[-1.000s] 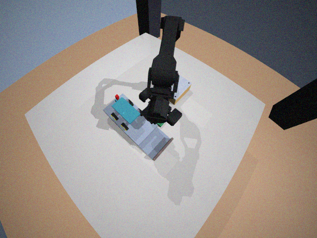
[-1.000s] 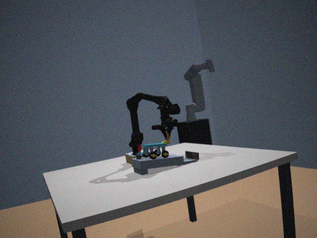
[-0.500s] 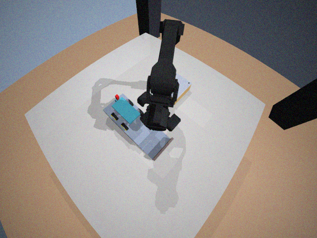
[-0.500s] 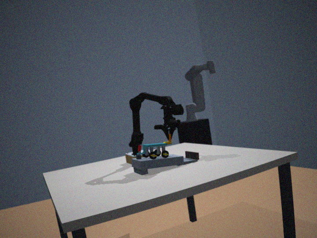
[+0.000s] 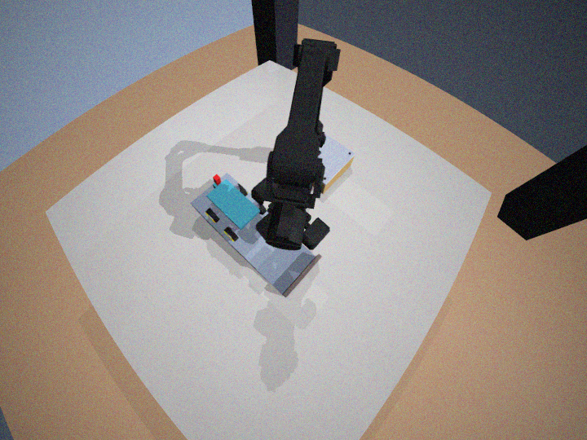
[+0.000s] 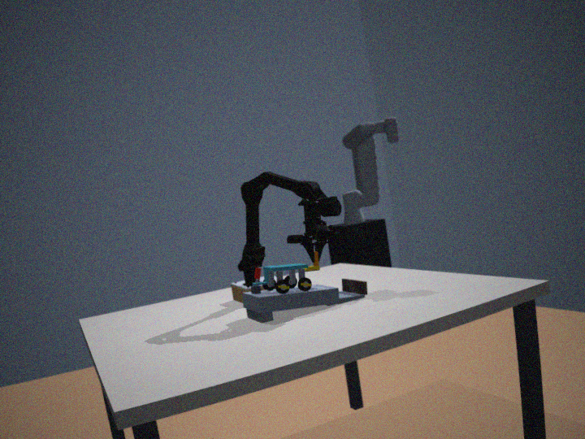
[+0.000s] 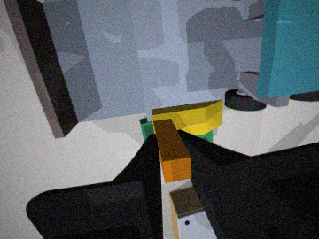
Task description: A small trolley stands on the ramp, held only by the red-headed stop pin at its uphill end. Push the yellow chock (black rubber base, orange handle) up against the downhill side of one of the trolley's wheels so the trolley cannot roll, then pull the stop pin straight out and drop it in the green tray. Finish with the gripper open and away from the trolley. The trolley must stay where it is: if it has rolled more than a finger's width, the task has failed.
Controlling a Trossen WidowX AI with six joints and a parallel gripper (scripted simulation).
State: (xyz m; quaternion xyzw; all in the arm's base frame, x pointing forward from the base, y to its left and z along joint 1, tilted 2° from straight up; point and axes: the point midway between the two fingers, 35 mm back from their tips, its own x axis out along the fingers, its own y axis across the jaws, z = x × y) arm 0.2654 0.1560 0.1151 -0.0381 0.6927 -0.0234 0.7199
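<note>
The red-headed stop pin is 4 cm ahead of my gripper tip, 24 cm to the right of it and 1 cm below it. Round my gripper tip: yellow chock 2 cm to the right, 1 cm below; then trolley 6 cm ahead, 15 cm to the right, 3 cm below; then dark low wall 5 cm ahead, 11 cm to the left, 11 cm below.
</note>
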